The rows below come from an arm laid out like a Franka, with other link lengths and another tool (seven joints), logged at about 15 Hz.
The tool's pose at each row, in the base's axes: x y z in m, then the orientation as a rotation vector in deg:
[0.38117, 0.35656, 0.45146, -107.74, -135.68, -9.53]
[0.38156, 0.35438, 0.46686, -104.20, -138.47, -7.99]
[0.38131, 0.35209, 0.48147, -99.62, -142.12, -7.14]
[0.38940, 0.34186, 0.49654, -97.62, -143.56, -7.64]
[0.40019, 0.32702, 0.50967, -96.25, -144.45, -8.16]
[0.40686, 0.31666, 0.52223, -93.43, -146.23, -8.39]
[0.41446, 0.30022, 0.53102, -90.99, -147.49, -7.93]
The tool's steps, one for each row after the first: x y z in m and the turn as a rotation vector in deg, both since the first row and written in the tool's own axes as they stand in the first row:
[0.00022, 0.00013, -0.01556, 1.05, -0.58, -2.90]
[0.00036, -0.00041, -0.03034, 1.65, -1.07, -6.73]
[-0.00894, 0.00540, -0.04698, 1.48, -0.89, -8.37]
[-0.02359, 0.01277, -0.06247, 1.30, -0.66, -9.46]
[-0.03309, 0.01713, -0.07663, 1.37, -0.51, -11.65]
[-0.04924, 0.02097, -0.08802, 1.90, -0.46, -13.42]

